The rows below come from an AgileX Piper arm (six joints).
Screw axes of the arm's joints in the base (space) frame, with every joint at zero. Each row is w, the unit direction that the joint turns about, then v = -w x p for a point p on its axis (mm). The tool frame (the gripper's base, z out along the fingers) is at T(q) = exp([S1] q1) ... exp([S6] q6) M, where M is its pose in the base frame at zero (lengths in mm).
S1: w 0 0 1 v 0.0 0.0 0.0
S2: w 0 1 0 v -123.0 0.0 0.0
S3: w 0 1 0 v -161.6 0.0 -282.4
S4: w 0.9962 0 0.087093 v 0.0 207.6 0.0
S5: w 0 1 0 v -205.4 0.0 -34.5
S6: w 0.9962 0 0.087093 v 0.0 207.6 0.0
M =
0.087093 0 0.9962 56.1
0 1 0 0.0
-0.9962 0 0.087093 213.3
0 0 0 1
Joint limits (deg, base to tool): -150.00..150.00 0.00..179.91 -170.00..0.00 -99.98..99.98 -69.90..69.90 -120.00..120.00
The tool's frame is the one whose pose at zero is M.
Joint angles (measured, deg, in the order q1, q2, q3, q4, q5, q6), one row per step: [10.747, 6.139, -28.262, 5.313, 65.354, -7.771]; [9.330, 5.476, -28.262, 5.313, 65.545, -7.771]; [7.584, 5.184, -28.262, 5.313, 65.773, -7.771]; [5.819, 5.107, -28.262, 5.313, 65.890, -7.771]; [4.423, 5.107, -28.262, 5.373, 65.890, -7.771]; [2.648, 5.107, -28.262, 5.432, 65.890, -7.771]
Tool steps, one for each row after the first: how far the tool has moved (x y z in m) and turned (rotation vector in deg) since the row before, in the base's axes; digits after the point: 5 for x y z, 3 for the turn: [-0.00164, -0.00045, -0.00016, 0.074, -0.467, -1.401]; [-0.00070, -0.00026, -0.00026, 0.000, -0.066, -1.727]; [-0.00006, -0.00015, -0.00014, -0.010, 0.039, -1.755]; [0.00019, -0.00001, 0.00001, 0.053, 0.005, -1.368]; [0.00024, -0.00004, 0.00001, 0.052, 0.003, -1.747]
